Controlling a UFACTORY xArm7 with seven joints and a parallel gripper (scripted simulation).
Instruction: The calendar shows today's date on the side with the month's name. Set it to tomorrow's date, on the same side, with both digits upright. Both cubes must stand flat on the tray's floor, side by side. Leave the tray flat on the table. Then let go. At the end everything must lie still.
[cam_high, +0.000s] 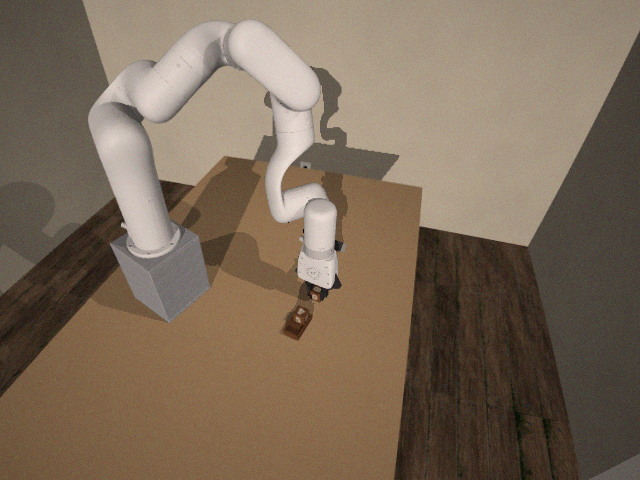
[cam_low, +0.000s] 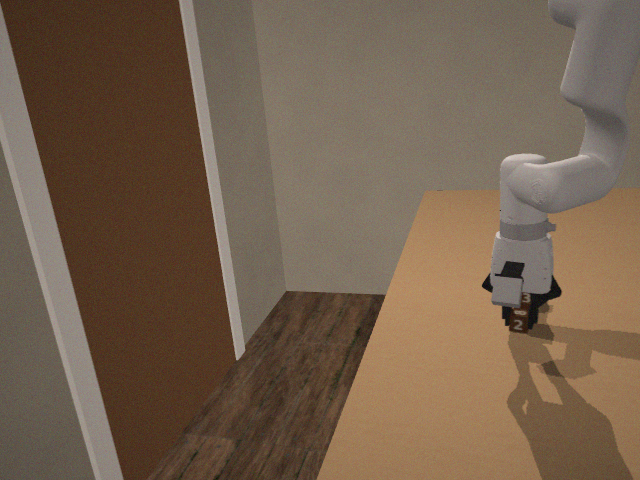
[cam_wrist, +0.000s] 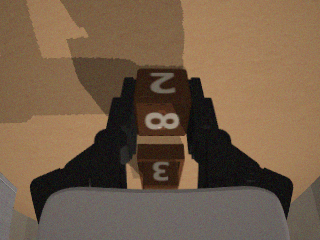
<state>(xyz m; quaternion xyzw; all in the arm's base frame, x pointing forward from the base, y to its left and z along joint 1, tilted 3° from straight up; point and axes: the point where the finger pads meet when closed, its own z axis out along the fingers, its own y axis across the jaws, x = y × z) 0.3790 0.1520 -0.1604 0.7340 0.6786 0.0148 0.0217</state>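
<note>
Right now my hand is 1 cm above the digit cube. The rest, counted from my hand: brown calendar tray 1 cm behind, 11 cm to the right, 2 cm below.
</note>
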